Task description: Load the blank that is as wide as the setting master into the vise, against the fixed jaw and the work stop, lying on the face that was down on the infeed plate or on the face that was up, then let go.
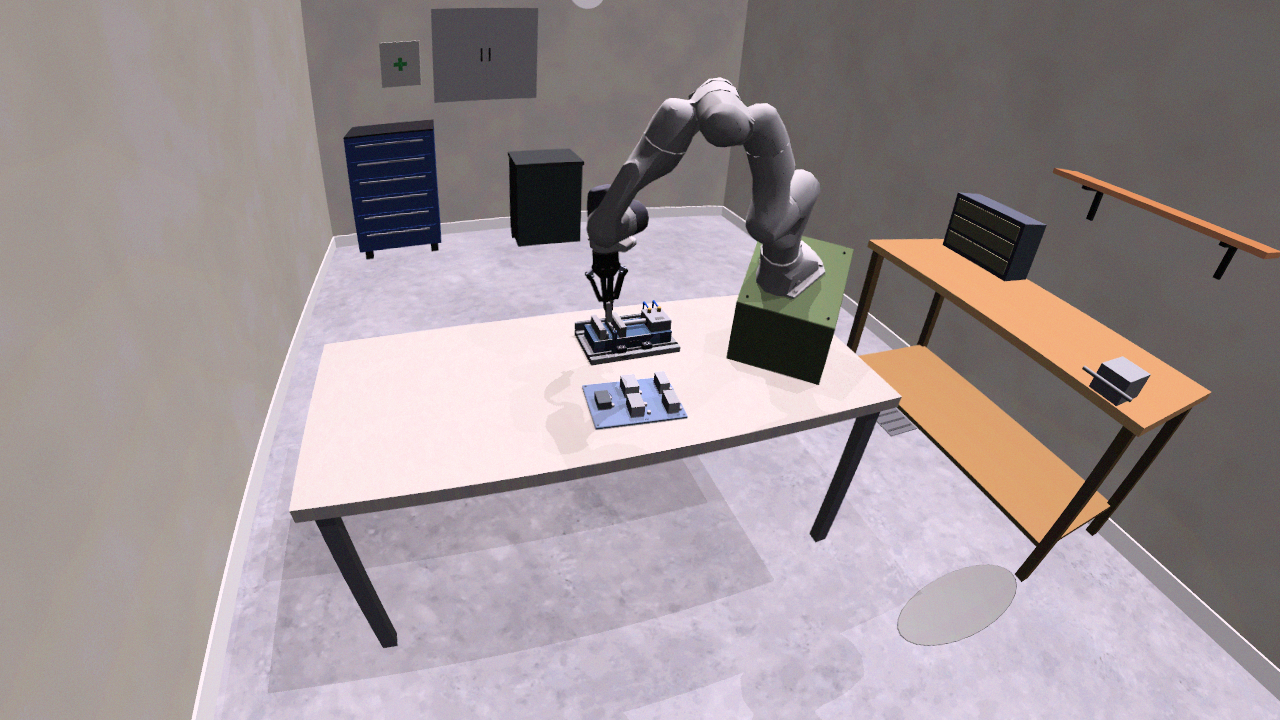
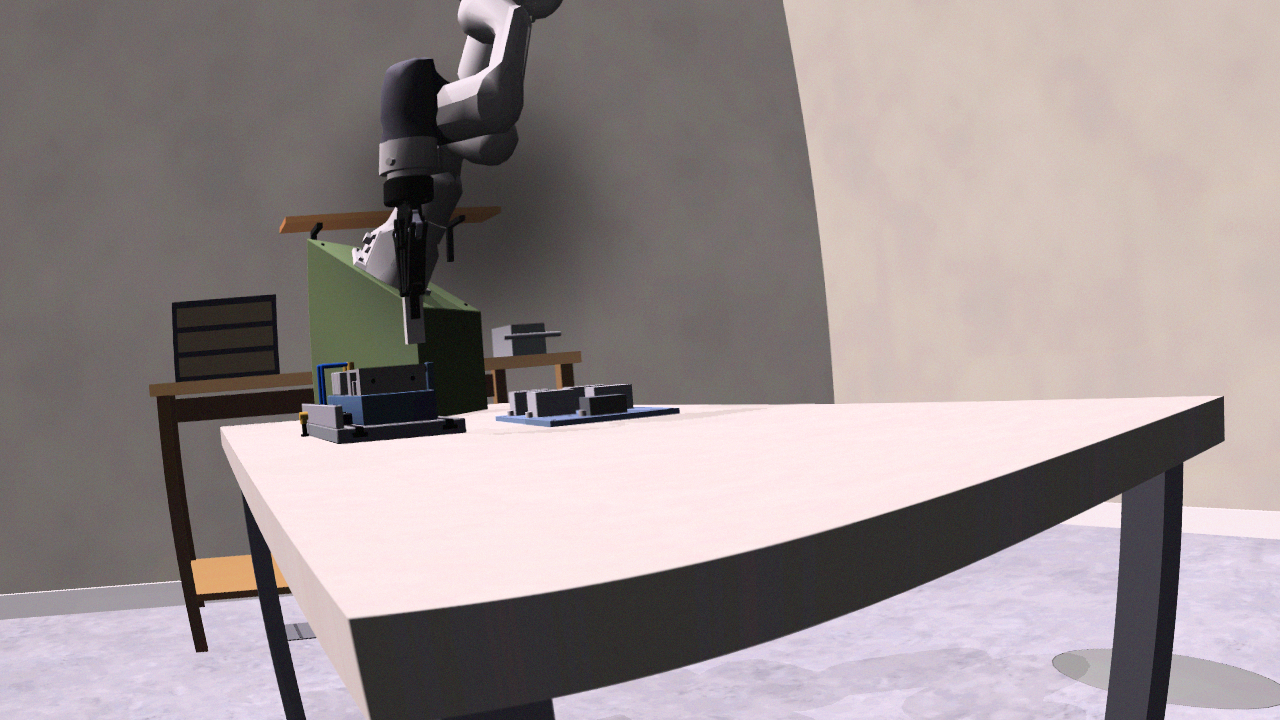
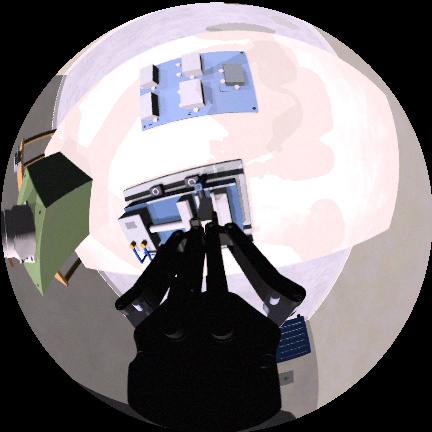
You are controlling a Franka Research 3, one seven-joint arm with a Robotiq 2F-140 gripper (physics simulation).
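Observation:
The vise (image 1: pixel 629 350) (image 2: pixel 385 407) (image 3: pixel 225 169) stands on the table behind the blue infeed plate (image 1: pixel 617 420) (image 2: pixel 646 412) (image 3: pixel 217 101). Several pale grey blanks, such as one blank (image 1: pixel 636 405) (image 3: pixel 191 93), sit on the plate. With them is a darker grey block (image 1: pixel 603 397) (image 3: pixel 233 73). My gripper (image 1: pixel 609 322) (image 2: pixel 412 336) (image 3: pixel 207 205) is shut with nothing between its fingers. It points straight down and hangs a little above the vise, over the blue bed between the pale jaws. I cannot see any blank in the vise.
A green pedestal (image 1: pixel 787 313) (image 2: pixel 357 313) (image 3: pixel 56 225) carries the arm's base at the table's far right. An orange workbench (image 1: pixel 1029 313) stands to the right of the table. A blue drawer cabinet (image 1: pixel 392 187) and a black cabinet (image 1: pixel 545 195) stand at the back wall.

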